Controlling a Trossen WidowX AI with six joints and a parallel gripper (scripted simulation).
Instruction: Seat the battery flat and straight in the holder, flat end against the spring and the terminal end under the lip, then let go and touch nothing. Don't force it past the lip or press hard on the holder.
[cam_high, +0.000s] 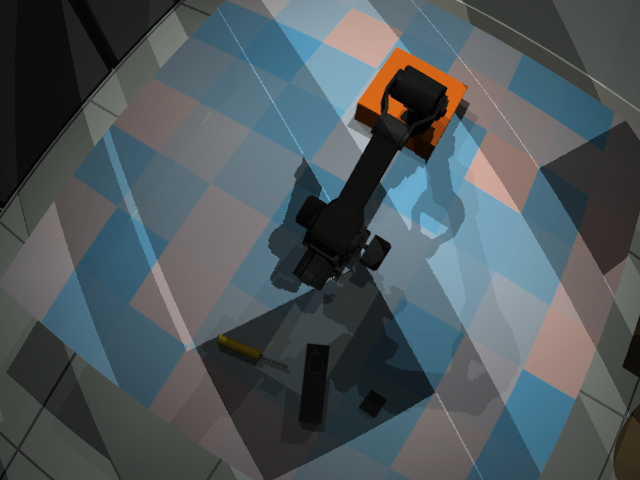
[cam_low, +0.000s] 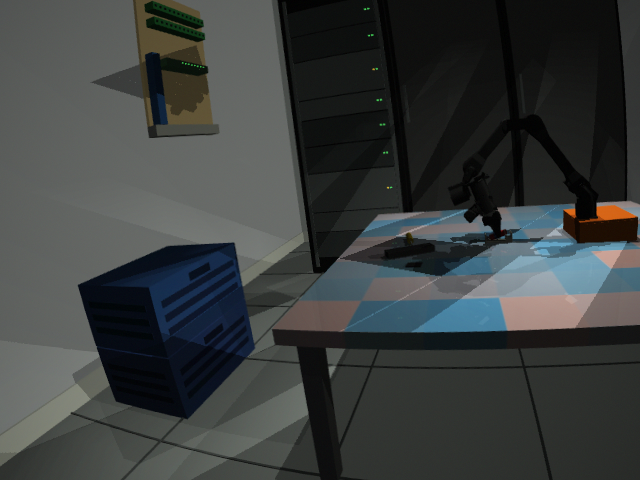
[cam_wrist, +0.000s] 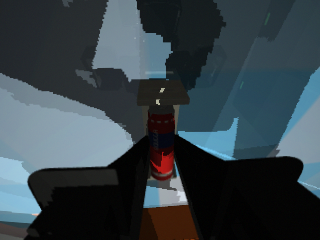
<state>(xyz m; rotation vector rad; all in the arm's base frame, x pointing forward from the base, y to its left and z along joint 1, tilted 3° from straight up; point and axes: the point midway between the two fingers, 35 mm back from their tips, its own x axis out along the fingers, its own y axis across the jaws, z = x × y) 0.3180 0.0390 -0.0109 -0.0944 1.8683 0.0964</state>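
My gripper tip is now 1 cm below the battery. The rest, counted from my gripper tip: small black square: 24 cm ahead, 27 cm to the left, 1 cm below; then black remote-like block: 28 cm ahead, 15 cm to the left; then yellow-handled screwdriver: 31 cm ahead, 2 cm to the left.
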